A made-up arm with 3 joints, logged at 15 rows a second.
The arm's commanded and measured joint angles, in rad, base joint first. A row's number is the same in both.
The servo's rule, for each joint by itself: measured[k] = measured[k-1] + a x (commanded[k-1-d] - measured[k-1]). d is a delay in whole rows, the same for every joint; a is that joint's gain. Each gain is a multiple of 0.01, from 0.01 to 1. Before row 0 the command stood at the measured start. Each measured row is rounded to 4 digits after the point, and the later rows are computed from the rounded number. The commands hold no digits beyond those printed.
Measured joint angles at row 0: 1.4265 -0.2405 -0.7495
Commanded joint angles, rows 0 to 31: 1.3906 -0.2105 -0.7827; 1.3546 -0.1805 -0.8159; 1.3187 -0.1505 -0.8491; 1.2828 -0.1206 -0.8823; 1.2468 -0.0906 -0.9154; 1.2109 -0.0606 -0.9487; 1.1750 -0.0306 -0.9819; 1.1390 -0.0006 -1.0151; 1.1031 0.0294 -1.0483; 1.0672 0.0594 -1.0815; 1.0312 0.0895 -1.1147; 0.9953 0.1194 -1.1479; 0.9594 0.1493 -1.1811; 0.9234 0.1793 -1.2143; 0.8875 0.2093 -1.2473; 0.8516 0.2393 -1.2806; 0.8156 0.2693 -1.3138; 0.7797 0.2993 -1.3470; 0.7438 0.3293 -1.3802; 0.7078 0.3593 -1.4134; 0.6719 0.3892 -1.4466; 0.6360 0.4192 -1.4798; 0.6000 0.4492 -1.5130; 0.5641 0.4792 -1.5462; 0.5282 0.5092 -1.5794; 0.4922 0.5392 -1.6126; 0.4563 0.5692 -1.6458; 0.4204 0.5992 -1.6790; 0.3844 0.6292 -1.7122; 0.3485 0.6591 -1.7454; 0.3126 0.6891 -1.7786; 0.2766 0.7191 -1.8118
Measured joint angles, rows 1 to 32: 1.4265 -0.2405 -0.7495; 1.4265 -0.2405 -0.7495; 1.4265 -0.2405 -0.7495; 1.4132 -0.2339 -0.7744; 1.3915 -0.2222 -0.8055; 1.3646 -0.2064 -0.8382; 1.3343 -0.1875 -0.8713; 1.3019 -0.1662 -0.9044; 1.2682 -0.1430 -0.9376; 1.2337 -0.1183 -0.9708; 1.1987 -0.0924 -1.0040; 1.1633 -0.0656 -1.0372; 1.1277 -0.0381 -1.0704; 1.0920 -0.0100 -1.1036; 1.0562 0.0185 -1.1368; 1.0204 0.0473 -1.1700; 0.9845 0.0763 -1.2032; 0.9486 0.1056 -1.2363; 0.9127 0.1350 -1.2695; 0.8768 0.1645 -1.3027; 0.8409 0.1942 -1.3359; 0.8050 0.2239 -1.3691; 0.7690 0.2537 -1.4023; 0.7331 0.2835 -1.4355; 0.6972 0.3134 -1.4687; 0.6612 0.3433 -1.5019; 0.6253 0.3732 -1.5351; 0.5894 0.4031 -1.5683; 0.5534 0.4330 -1.6015; 0.5175 0.4630 -1.6347; 0.4816 0.4930 -1.6679; 0.4456 0.5230 -1.7011
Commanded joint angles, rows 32 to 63: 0.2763 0.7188 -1.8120; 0.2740 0.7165 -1.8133; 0.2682 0.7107 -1.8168; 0.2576 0.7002 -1.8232; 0.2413 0.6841 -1.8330; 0.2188 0.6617 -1.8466; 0.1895 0.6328 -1.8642; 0.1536 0.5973 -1.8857; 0.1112 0.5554 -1.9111; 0.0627 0.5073 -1.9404; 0.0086 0.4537 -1.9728; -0.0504 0.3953 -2.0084; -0.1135 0.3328 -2.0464; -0.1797 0.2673 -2.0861; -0.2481 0.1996 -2.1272; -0.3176 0.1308 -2.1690; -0.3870 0.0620 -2.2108; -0.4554 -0.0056 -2.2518; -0.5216 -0.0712 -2.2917; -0.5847 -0.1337 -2.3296; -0.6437 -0.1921 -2.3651; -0.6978 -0.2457 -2.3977; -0.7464 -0.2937 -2.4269; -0.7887 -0.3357 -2.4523; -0.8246 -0.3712 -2.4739; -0.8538 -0.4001 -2.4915; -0.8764 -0.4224 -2.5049; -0.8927 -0.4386 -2.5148; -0.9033 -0.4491 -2.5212; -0.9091 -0.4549 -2.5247; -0.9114 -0.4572 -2.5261; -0.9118 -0.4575 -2.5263
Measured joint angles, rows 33 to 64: 0.4097 0.5529 -1.7343; 0.3738 0.5829 -1.7675; 0.3378 0.6129 -1.8007; 0.3150 0.6362 -1.8092; 0.2998 0.6539 -1.8123; 0.2881 0.6664 -1.8157; 0.2768 0.6738 -1.8213; 0.2637 0.6761 -1.8301; 0.2471 0.6729 -1.8425; 0.2258 0.6641 -1.8588; 0.1991 0.6494 -1.8790; 0.1666 0.6287 -1.9031; 0.1282 0.6020 -1.9311; 0.0839 0.5694 -1.9624; 0.0342 0.5311 -1.9969; -0.0204 0.4875 -2.0340; -0.0793 0.4391 -2.0731; -0.1418 0.3864 -2.1137; -0.2068 0.3302 -2.1552; -0.2735 0.2712 -2.1969; -0.3408 0.2103 -2.2381; -0.4077 0.1484 -2.2783; -0.4732 0.0863 -2.3168; -0.5363 0.0251 -2.3530; -0.5961 -0.0345 -2.3865; -0.6517 -0.0915 -2.4168; -0.7024 -0.1452 -2.4434; -0.7476 -0.1949 -2.4663; -0.7869 -0.2400 -2.4852; -0.8200 -0.2801 -2.5000; -0.8469 -0.3150 -2.5111; -0.8678 -0.3445 -2.5187
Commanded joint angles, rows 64 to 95: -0.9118 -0.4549 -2.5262; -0.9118 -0.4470 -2.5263; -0.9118 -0.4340 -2.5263; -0.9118 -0.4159 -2.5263; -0.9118 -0.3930 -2.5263; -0.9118 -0.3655 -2.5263; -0.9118 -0.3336 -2.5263; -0.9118 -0.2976 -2.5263; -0.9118 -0.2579 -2.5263; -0.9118 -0.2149 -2.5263; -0.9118 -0.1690 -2.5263; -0.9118 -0.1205 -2.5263; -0.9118 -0.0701 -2.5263; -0.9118 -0.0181 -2.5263; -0.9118 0.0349 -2.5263; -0.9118 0.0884 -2.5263; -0.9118 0.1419 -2.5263; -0.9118 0.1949 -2.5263; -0.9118 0.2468 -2.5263; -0.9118 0.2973 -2.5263; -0.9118 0.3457 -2.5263; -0.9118 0.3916 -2.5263; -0.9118 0.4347 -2.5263; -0.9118 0.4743 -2.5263; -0.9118 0.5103 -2.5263; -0.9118 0.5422 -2.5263; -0.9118 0.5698 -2.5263; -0.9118 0.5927 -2.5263; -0.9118 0.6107 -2.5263; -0.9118 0.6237 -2.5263; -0.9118 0.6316 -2.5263; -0.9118 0.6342 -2.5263
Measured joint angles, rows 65 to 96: -0.8831 -0.3688 -2.5232; -0.8936 -0.3882 -2.5254; -0.9003 -0.4034 -2.5261; -0.9046 -0.4147 -2.5262; -0.9073 -0.4218 -2.5263; -0.9090 -0.4245 -2.5263; -0.9100 -0.4226 -2.5263; -0.9107 -0.4161 -2.5263; -0.9111 -0.4050 -2.5263; -0.9114 -0.3893 -2.5263; -0.9115 -0.3691 -2.5263; -0.9116 -0.3446 -2.5263; -0.9117 -0.3161 -2.5263; -0.9117 -0.2837 -2.5263; -0.9117 -0.2478 -2.5263; -0.9117 -0.2087 -2.5263; -0.9117 -0.1668 -2.5263; -0.9117 -0.1224 -2.5263; -0.9117 -0.0760 -2.5263; -0.9117 -0.0281 -2.5263; -0.9117 0.0210 -2.5263; -0.9117 0.0707 -2.5263; -0.9117 0.1206 -2.5263; -0.9117 0.1701 -2.5263; -0.9117 0.2188 -2.5263; -0.9117 0.2663 -2.5263; -0.9117 0.3121 -2.5263; -0.9117 0.3557 -2.5263; -0.9117 0.3967 -2.5263; -0.9117 0.4348 -2.5263; -0.9117 0.4695 -2.5263; -0.9117 0.5006 -2.5263
